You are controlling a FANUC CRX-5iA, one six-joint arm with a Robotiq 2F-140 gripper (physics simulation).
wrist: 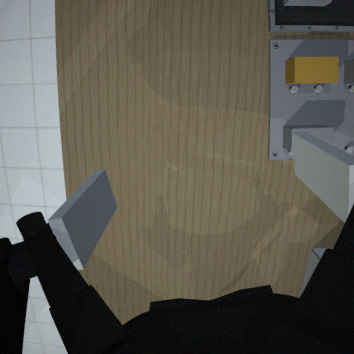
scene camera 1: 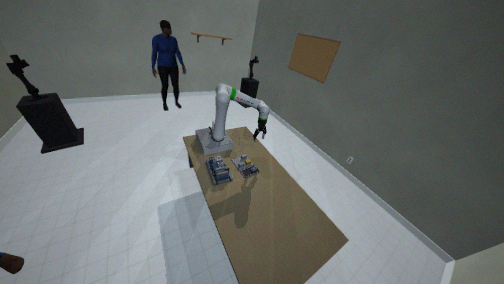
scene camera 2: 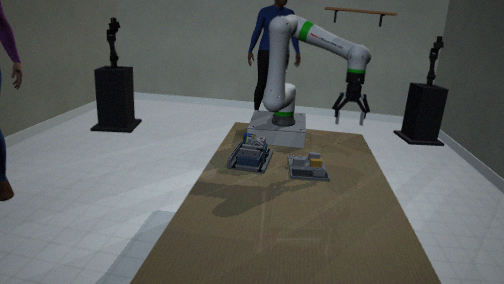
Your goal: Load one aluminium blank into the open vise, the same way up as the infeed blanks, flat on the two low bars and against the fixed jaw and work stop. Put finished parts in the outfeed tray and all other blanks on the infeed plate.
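Seen in the pictures: gripper, between the fingertips: point(wrist: 199, 171) point(scene camera 1: 258, 140) point(scene camera 2: 349, 124); arm's base, origin of its link: point(scene camera 2: 283, 122).
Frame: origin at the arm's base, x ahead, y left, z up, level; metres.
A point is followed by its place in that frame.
Note:
My gripper point(scene camera 1: 259, 137) {y 0.293, x 0.382, z 0.114 m} point(scene camera 2: 349, 121) {y 0.293, x 0.382, z 0.114 m} point(wrist: 199, 171) {y 0.293, x 0.382, z 0.114 m} is open and empty, high above the table to the right of the infeed plate point(wrist: 278, 100) {y 0.167, x 0.413, z -0.101 m}. On that plate a yellow block point(scene camera 1: 248, 161) {y 0.120, x 0.455, z -0.067 m} point(scene camera 2: 316, 163) {y 0.123, x 0.466, z -0.079 m} point(wrist: 312, 70) {y 0.131, x 0.449, z -0.065 m} stands beside one grey blank point(scene camera 2: 300, 162) {y 0.041, x 0.458, z -0.080 m} point(wrist: 349, 72) {y 0.067, x 0.442, z -0.085 m}, cut by the wrist view's edge. Another grey blank point(scene camera 2: 314, 156) {y 0.132, x 0.374, z -0.076 m} point(wrist: 320, 132) {y 0.123, x 0.366, z -0.065 m} is partly hidden by a finger in the wrist view. The dark outfeed tray point(scene camera 2: 302, 172) {y 0.041, x 0.533, z -0.103 m} point(wrist: 310, 28) {y 0.114, x 0.507, z -0.097 m} adjoins the plate and holds a grey part point(scene camera 2: 318, 172) {y 0.112, x 0.571, z -0.083 m} point(wrist: 307, 2) {y 0.119, x 0.540, z -0.090 m}. The vise point(scene camera 1: 220, 171) point(scene camera 2: 250, 157) {y -0.221, x 0.501, z -0.047 m} is left of the plate; its inside is too small to tell.
The robot's grey base block point(scene camera 1: 214, 143) {y -0.084, x 0.072, z -0.009 m} point(scene camera 2: 276, 137) {y -0.053, x 0.133, z -0.059 m} stands at the table's back end. The table's side edge runs along the left of the wrist view. A person in blue point(scene camera 1: 167, 52) point(scene camera 2: 265, 30) and two black pedestals point(scene camera 2: 115, 97) point(scene camera 2: 425, 112) stand beyond the table.

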